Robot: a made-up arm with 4 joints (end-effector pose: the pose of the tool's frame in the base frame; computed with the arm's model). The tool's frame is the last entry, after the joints.
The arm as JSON. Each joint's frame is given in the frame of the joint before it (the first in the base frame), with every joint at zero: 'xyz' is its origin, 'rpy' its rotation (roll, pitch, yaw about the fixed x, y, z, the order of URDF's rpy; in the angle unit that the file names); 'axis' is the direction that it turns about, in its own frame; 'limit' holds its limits. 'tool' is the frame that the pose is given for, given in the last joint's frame.
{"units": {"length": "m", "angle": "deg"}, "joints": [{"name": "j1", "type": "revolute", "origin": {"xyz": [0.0, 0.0, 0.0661], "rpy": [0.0, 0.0, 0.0]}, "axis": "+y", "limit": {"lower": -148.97, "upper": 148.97}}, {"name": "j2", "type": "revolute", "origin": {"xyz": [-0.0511, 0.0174, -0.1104], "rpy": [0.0, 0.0, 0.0]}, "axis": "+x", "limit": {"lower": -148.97, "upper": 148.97}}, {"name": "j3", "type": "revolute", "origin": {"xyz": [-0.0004, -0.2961, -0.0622], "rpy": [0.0, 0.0, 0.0]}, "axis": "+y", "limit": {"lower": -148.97, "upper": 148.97}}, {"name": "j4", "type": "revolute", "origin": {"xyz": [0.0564, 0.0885, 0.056], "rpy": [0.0, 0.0, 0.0]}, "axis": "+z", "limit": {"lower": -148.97, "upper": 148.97}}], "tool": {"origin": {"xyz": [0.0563, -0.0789, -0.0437], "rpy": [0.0, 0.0, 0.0]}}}
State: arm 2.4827 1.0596 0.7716 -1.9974
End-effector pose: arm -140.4 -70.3 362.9 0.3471 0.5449 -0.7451 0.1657
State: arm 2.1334 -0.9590 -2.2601 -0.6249
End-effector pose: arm 155.9 -179.5 81.9 0.9575 0.2745 0.0296 0.0836
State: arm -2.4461 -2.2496 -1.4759 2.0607
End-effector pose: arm 67.5 122.9 62.2 0.2763 -0.7527 0.4791 -0.3571
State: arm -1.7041 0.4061 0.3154 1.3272
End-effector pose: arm 252.0 -102.7 192.3 0.4878 -0.3015 -0.5598 0.5981
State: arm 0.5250 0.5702 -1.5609 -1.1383
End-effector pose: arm -212.1 -199.2 -172.9 0.5714 0.3754 -0.3239 -0.6540
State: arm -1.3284 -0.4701 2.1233 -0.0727
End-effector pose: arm 94.3 -313.8 -57.2 0.8877 0.0223 0.3775 -0.2625
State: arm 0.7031 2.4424 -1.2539 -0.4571
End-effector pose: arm -233.7 243.0 -146.6 0.1444 0.5320 0.0281 -0.8339
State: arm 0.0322 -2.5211 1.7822 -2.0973
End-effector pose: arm -29.9 178.8 103.4 0.5397 0.5129 0.4091 0.5275
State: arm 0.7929 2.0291 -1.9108 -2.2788
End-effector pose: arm -207.9 198.9 -68.9 0.5658 -0.3315 -0.0505 0.7533
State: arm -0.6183 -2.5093 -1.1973 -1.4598
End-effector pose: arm -119.1 194.3 115.0 0.3235 -0.5154 -0.7900 0.0746
